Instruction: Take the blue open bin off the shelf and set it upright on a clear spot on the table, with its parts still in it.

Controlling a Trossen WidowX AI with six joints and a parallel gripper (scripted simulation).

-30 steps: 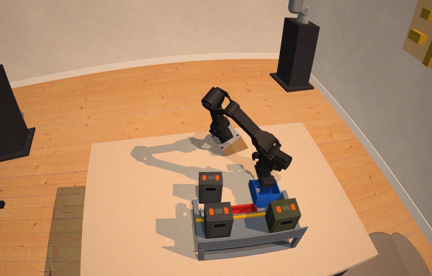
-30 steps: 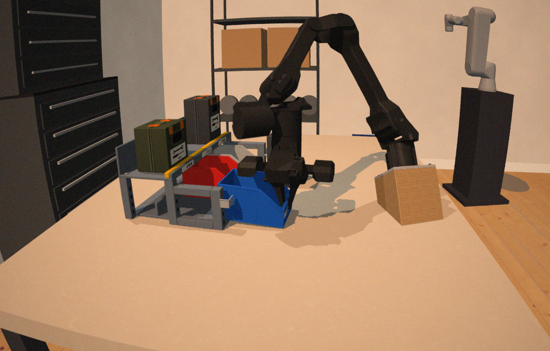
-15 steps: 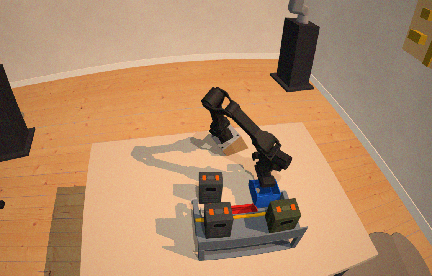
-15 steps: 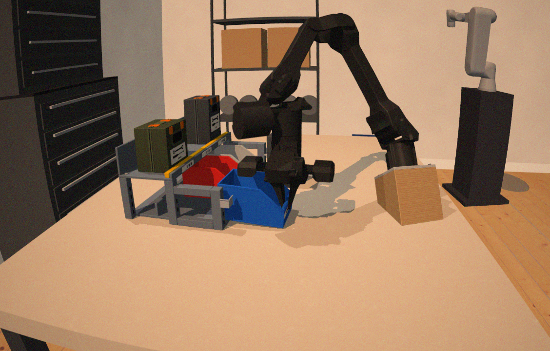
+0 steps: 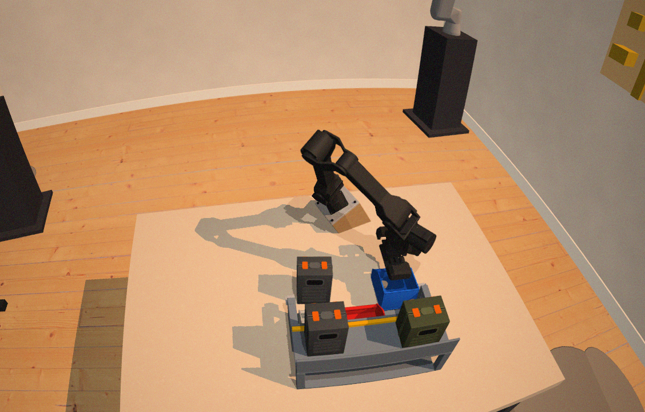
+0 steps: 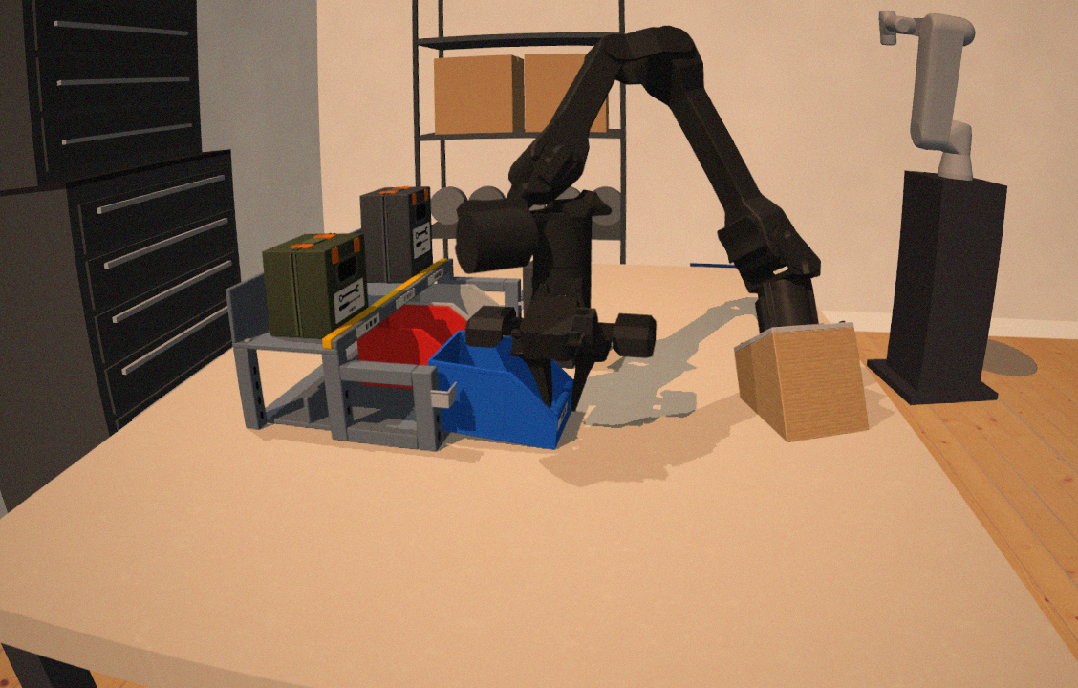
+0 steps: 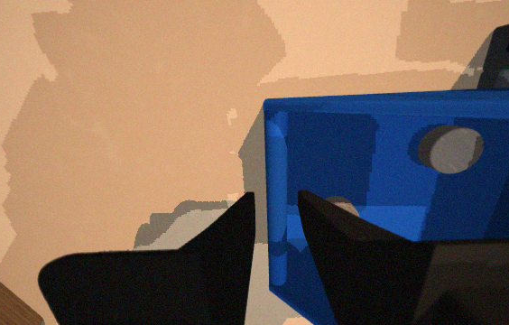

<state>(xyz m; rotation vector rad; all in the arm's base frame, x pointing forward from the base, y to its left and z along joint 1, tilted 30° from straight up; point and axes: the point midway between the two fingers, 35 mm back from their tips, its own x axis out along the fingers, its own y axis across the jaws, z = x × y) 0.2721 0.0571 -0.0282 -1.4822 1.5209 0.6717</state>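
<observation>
My hand is 6 cm short of the blue open bin, 1 cm to the left of it and 1 cm above it. From my hand the other things lie so: red bin 16 cm ahead, 15 cm to the right, 1 cm below; yellow rail 20 cm ahead, 16 cm to the right, 5 cm above; green case 27 cm ahead, 9 cm above, 6 cm to the right.
</observation>
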